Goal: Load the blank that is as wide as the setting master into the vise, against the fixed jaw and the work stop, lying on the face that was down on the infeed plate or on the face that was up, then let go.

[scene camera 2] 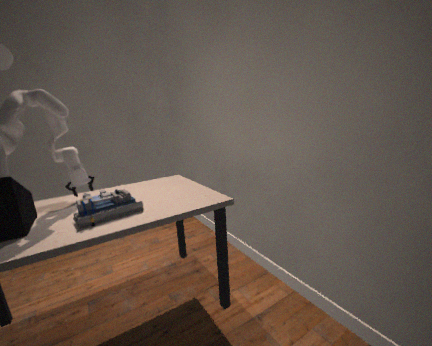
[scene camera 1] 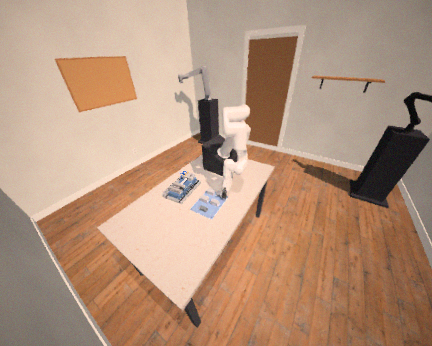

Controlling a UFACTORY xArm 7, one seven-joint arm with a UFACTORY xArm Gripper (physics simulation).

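Frame: origin at the arm's base, x ahead, y left, z up, level; centimetres.
Where they show: gripper, fingertip midpoint: (scene camera 2: 84, 193) (scene camera 1: 225, 194); arm's base, origin of the base link: (scene camera 1: 223, 153).
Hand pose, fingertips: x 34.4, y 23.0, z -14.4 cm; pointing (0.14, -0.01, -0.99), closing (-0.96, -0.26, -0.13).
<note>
Each offset is from my fingertips to the top centre of the thing. Level surfaces: height alone.
The blue and grey vise @(dx +10.2, dy -36.4, dz +6.1 cm) (scene camera 1: 181, 188) (scene camera 2: 107, 201) stands on the table, left of the blue infeed plate @(dx +11.0, dy -7.7, dz -3.0 cm) (scene camera 1: 211, 215) in the scene camera 1 view. A darker grey block @(dx +19.6, dy -7.1, dz -0.5 cm) (scene camera 1: 203, 208) lies on the plate's near left part. Lighter blocks @(dx +10.4, dy -3.2, dz +0.6 cm) (scene camera 1: 214, 201) lie farther back on the plate; their edges are blurred. Which block is as wide as the setting master cannot be told. My gripper (scene camera 1: 223, 196) (scene camera 2: 82, 192) is open and empty, pointing down at the plate's back right corner. In the scene camera 2 view it shows behind the vise, and the plate is hidden.
The pale table @(dz -3.8 cm) (scene camera 1: 165, 250) (scene camera 2: 165, 195) carries the vise and the plate. The arm's black pedestal (scene camera 1: 212, 156) (scene camera 2: 15, 210) stands at the back edge. Another black stand (scene camera 1: 390, 165) with a dark arm is far right, away from the table.
</note>
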